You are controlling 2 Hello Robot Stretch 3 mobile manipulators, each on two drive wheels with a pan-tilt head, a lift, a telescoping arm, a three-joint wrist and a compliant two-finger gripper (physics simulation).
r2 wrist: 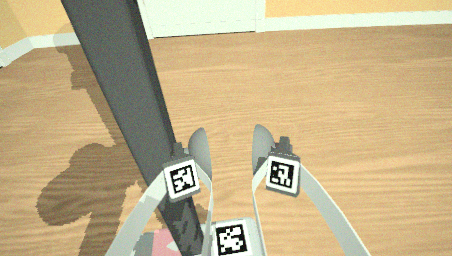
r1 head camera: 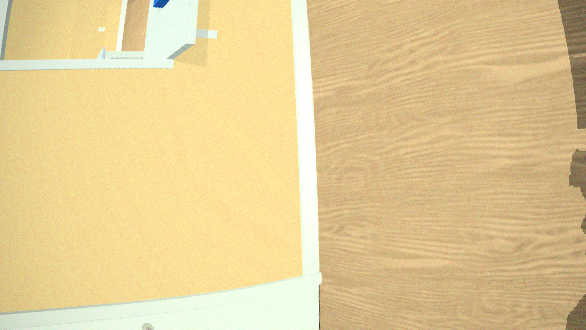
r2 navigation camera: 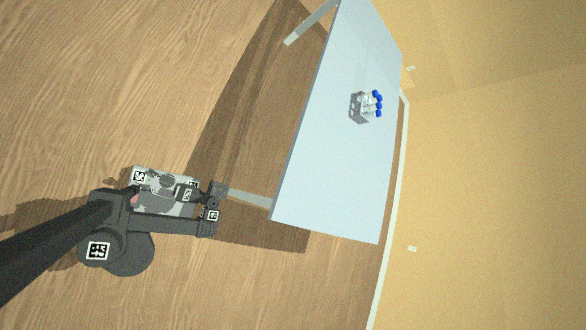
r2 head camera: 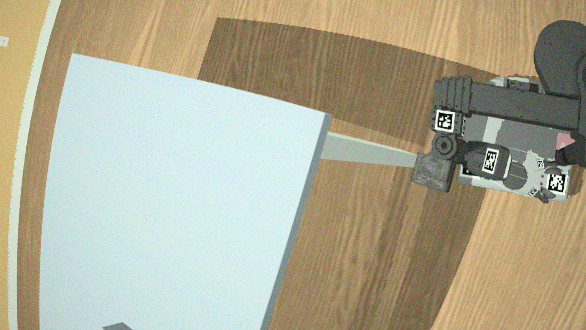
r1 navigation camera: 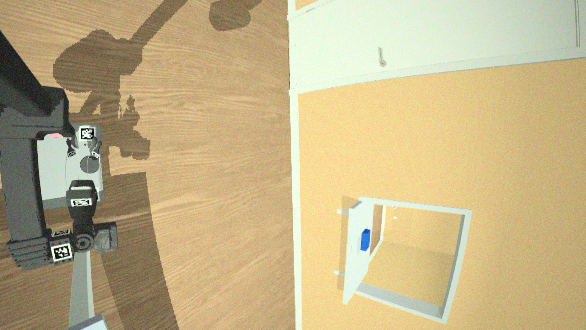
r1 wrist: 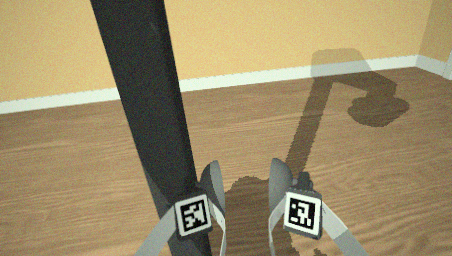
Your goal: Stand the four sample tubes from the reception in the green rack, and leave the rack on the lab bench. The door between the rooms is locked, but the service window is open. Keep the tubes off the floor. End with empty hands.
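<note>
The sample tubes (r2 navigation camera: 370, 106), with blue caps, stand in a grey holder (r2 navigation camera: 358, 114) on a pale-topped table (r2 navigation camera: 330, 175) (r2 head camera: 170, 190) in the r2 navigation view. The green rack does not show. The service window (r1 navigation camera: 462, 250) is open, and a blue block (r1 navigation camera: 365, 240) (r1 head camera: 160, 3) sits on its white ledge (r1 navigation camera: 354, 270) (r1 head camera: 172, 30). My r1 gripper (r1 wrist: 245, 161) (r1 navigation camera: 84, 145) is open and empty, folded over its base. My r2 gripper (r2 wrist: 229, 129) (r2 head camera: 549, 184) (r2 navigation camera: 142, 181) is open and empty over its base, apart from the table and tubes.
A closed white door (r1 navigation camera: 440, 30) (r1 head camera: 200, 312) is beside the window wall. A pale table corner (r1 navigation camera: 90, 324) and leg (r1 navigation camera: 82, 285) are near r1's arm. A leg (r2 head camera: 365, 149) (r2 navigation camera: 250, 197) of the tubes' table is close to r2's wrist. Another door (r2 wrist: 202, 17) shows behind r2's gripper.
</note>
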